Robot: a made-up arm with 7 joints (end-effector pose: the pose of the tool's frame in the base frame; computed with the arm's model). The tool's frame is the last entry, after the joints.
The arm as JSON. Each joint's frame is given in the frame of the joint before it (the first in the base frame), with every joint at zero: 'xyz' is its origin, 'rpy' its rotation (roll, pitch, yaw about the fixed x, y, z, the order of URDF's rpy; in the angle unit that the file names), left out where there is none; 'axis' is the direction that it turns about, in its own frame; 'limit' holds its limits. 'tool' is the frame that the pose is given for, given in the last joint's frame.
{
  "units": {
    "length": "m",
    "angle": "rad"
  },
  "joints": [
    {
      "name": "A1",
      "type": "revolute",
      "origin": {
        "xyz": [
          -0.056,
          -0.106,
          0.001
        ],
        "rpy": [
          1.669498,
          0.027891,
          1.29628
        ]
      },
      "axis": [
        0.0,
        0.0,
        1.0
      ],
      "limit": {
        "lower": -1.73,
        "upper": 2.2
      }
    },
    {
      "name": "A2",
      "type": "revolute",
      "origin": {
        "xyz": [
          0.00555,
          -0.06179,
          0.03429
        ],
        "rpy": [
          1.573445,
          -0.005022,
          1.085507
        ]
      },
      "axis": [
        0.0,
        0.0,
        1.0
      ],
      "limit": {
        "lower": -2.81,
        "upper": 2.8
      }
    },
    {
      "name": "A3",
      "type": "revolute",
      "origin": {
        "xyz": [
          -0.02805,
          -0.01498,
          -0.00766
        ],
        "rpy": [
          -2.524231,
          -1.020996,
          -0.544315
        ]
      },
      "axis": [
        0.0,
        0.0,
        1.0
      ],
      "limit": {
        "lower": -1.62,
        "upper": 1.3
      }
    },
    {
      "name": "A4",
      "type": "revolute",
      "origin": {
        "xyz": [
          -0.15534,
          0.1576,
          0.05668
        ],
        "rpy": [
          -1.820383,
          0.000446,
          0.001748
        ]
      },
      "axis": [
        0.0,
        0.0,
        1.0
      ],
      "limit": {
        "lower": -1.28,
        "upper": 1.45
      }
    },
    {
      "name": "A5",
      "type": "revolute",
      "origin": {
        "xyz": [
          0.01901,
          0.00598,
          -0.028
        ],
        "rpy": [
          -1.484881,
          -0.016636,
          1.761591
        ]
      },
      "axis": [
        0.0,
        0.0,
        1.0
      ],
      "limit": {
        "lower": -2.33,
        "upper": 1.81
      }
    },
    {
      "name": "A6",
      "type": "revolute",
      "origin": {
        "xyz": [
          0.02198,
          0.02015,
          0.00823
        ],
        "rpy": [
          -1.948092,
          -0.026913,
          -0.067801
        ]
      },
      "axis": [
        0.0,
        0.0,
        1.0
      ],
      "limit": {
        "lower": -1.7,
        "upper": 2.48
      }
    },
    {
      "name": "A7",
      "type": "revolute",
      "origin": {
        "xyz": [
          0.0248,
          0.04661,
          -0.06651
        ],
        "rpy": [
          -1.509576,
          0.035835,
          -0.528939
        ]
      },
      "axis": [
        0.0,
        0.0,
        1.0
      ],
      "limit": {
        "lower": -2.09,
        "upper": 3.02
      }
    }
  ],
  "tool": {
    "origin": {
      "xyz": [
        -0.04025,
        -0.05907,
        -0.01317
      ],
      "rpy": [
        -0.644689,
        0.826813,
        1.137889
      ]
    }
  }
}
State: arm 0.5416 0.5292 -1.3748 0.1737 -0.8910 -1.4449 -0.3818
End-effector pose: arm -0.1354 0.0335 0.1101 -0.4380 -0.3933 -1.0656
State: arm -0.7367 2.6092 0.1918 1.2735 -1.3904 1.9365 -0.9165
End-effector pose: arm 0.0064 -0.2420 0.1757 2.7942 1.0962 0.0792
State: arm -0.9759 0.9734 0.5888 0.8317 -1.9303 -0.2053 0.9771
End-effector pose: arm -0.1227 -0.1861 0.1981 -2.7560 0.6507 0.2198
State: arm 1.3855 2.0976 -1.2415 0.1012 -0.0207 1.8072 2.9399
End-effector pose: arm 0.1810 -0.1876 0.1301 1.0432 -2.6519 -1.0713
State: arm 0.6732 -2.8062 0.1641 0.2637 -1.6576 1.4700 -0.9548
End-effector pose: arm -0.0804 -0.3104 -0.0646 -2.4208 0.7911 0.5702
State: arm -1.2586 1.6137 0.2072 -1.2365 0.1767 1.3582 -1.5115
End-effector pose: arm -0.0728 -0.0071 0.2439 -0.5499 1.6293 0.4822
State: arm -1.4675 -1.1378 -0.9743 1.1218 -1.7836 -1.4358 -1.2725
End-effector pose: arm -0.2110 -0.2723 0.0264 -0.8171 -1.1902 0.2158
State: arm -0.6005 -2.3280 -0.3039 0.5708 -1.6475 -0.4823 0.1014
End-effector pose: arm 0.0666 -0.3179 -0.0014 0.3206 -2.4706 0.0562
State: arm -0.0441 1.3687 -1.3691 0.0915 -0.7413 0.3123 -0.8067
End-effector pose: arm 0.0981 -0.0444 0.0655 -1.9176 -1.3360 -1.6082
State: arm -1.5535 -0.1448 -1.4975 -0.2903 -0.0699 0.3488 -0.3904
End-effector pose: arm -0.1932 -0.0592 -0.0692 0.2730 -2.8720 0.1981
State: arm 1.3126 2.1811 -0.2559 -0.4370 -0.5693 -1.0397 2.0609
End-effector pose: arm -0.0754 -0.3444 -0.0251 -0.7455 0.4300 0.5942
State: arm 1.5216 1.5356 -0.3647 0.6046 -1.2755 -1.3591 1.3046
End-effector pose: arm -0.1318 -0.3098 -0.0824 -0.0205 -0.3340 0.5531
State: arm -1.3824 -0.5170 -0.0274 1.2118 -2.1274 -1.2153 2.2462
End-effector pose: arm -0.1456 -0.0968 0.2237 1.4218 -0.0463 -0.7540
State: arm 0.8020 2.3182 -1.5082 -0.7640 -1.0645 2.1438 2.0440
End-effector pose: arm 0.2201 -0.1322 -0.0432 0.0354 -1.3456 0.6759
